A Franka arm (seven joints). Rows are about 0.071 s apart.
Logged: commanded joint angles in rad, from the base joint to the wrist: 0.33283, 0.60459, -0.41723, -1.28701, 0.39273, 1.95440, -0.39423; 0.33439, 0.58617, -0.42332, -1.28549, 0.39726, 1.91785, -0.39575; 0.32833, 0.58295, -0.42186, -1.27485, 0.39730, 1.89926, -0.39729; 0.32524, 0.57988, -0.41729, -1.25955, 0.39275, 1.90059, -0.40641; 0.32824, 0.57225, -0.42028, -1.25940, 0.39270, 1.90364, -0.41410; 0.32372, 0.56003, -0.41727, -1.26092, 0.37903, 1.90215, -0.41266; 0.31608, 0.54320, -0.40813, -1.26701, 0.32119, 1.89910, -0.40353; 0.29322, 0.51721, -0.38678, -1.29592, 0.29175, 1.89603, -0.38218; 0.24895, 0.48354, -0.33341, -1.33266, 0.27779, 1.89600, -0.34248; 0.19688, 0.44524, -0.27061, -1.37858, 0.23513, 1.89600, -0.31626; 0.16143, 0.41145, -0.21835, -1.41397, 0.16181, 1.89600, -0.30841
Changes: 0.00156, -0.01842, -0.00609, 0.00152, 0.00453, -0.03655, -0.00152; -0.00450, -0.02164, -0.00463, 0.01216, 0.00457, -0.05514, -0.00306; -0.00759, -0.02471, -0.00006, 0.02746, 0.00002, -0.05381, -0.01218; -0.00459, -0.03234, -0.00305, 0.02761, -0.00003, -0.05076, -0.01987; -0.00911, -0.04456, -0.00004, 0.02609, -0.01370, -0.05225, -0.01843; -0.01675, -0.06139, 0.00910, 0.02000, -0.07154, -0.05530, -0.00930; -0.03961, -0.08738, 0.03045, -0.00891, -0.10098, -0.05837, 0.01205; -0.08388, -0.12105, 0.08382, -0.04565, -0.11494, -0.05840, 0.05175; -0.13595, -0.15935, 0.14662, -0.09157, -0.15760, -0.05840, 0.07797; -0.17140, -0.19314, 0.19888, -0.12696, -0.23092, -0.05840, 0.08582
